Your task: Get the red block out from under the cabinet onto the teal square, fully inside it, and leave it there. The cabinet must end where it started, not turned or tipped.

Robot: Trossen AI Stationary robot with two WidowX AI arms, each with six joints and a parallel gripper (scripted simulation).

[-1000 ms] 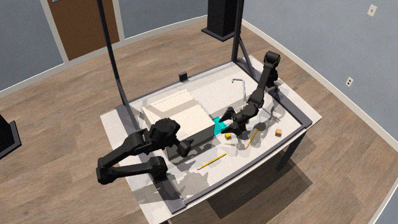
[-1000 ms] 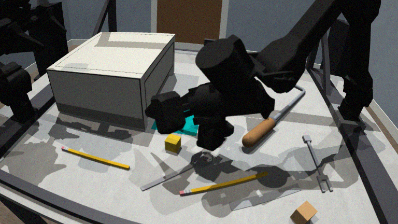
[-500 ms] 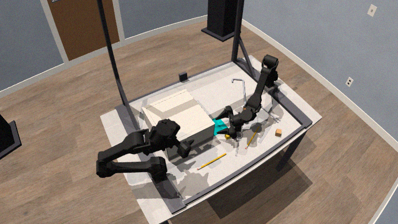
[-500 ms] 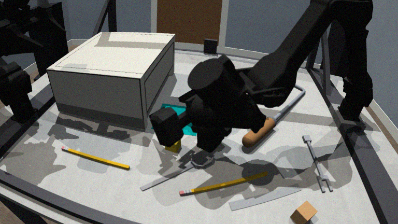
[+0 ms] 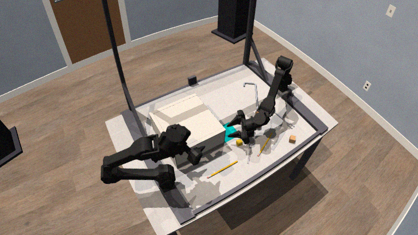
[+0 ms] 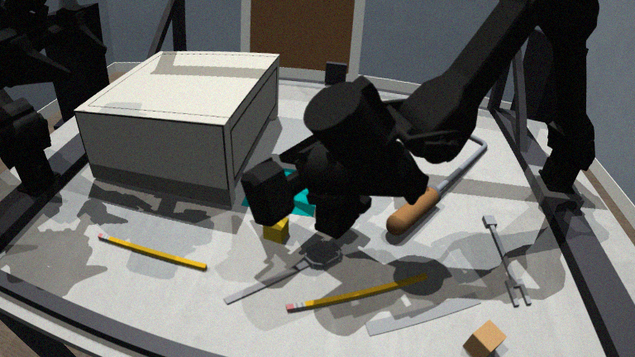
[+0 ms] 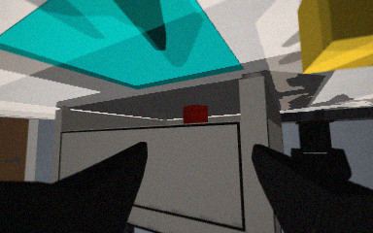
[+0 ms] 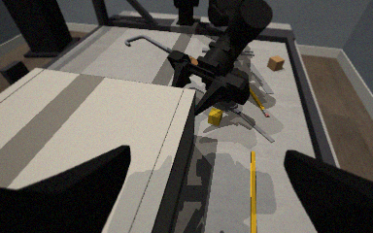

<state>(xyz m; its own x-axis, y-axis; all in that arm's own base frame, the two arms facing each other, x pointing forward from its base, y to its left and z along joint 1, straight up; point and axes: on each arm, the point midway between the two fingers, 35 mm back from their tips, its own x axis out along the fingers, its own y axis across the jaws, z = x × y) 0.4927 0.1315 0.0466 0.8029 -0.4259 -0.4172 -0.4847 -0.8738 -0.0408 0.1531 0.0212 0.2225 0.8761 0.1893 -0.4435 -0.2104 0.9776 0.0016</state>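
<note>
My left hand is 60 mm above the yellow cube, 50 mm short of it and 10 mm to the left of it. Round my left hand: teal square 70 mm below, 40 mm behind; then red block 160 mm to the right, 140 mm behind, 60 mm below; then grey paddle tool 110 mm ahead, 70 mm below, 20 mm to the left.
</note>
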